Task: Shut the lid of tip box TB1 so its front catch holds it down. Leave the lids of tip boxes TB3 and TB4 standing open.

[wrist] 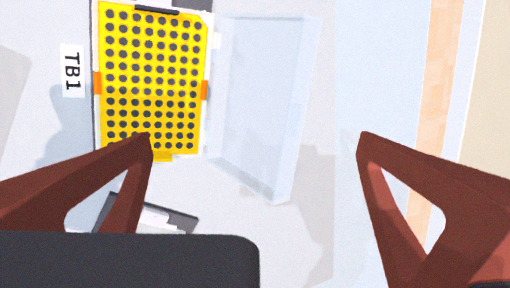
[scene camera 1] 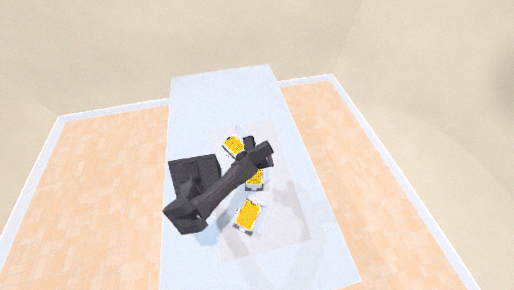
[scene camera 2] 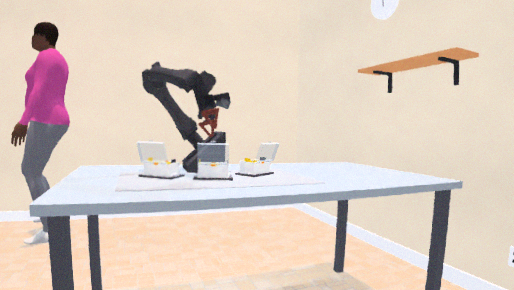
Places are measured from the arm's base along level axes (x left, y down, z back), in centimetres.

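Pixels of known places: gripper, fingertip midpoint: (wrist: 254, 143) (scene camera 1: 261, 164) (scene camera 2: 213, 133); arm's base, origin of the base link: (scene camera 1: 193, 179).
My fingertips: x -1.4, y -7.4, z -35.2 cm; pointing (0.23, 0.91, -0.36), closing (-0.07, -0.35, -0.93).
Observation:
Ahead of a thing's pixels: the offset from my fingertips to its top centre. "spot": to the spot under its first point. Level surfaces: height alone.
Tip box TB1 @(dx +1.1, dy +10.9, dz +3.7 cm) (scene camera 1: 254, 178) (scene camera 2: 212, 171) (wrist: 150, 80) is the middle of three white boxes and holds a yellow rack. Its clear lid @(spot: dx -0.9, dy +7.3, dz -3.9 cm) (scene camera 2: 212, 152) (wrist: 265, 95) stands open on the side away from the robot's base. My gripper (scene camera 2: 210, 134) (wrist: 254, 143) is open and empty above TB1. In the wrist view one finger overlaps TB1's lower end and the other is right of the lid. The other two boxes @(dx +22.0, dy +10.9, dz +12.3 cm) (scene camera 1: 233, 145) @(spot: dx +20.5, dy +14.5, dz +6.2 cm) (scene camera 2: 256, 167) @(dx -19.3, dy +10.9, dz +10.3 cm) (scene camera 1: 248, 215) @(spot: dx -19.6, dy +14.4, dz +5.3 cm) (scene camera 2: 161, 168) have open lids; their labels are unreadable. The arm partly hides TB1 in scene camera 1.
The boxes stand on a pale mat @(dy +18.3 cm) (scene camera 1: 290, 220) (scene camera 2: 295, 181) on the light blue table @(dy +18.7 cm) (scene camera 1: 215, 100) (scene camera 2: 400, 175). A neighbouring box's corner @(spot: dx -15.2, dy +17.6, dz +3.6 cm) (wrist: 180, 220) shows below TB1. A person (scene camera 2: 47, 90) stands behind the table's left end. A wooden shelf (scene camera 2: 420, 61) is on the wall.

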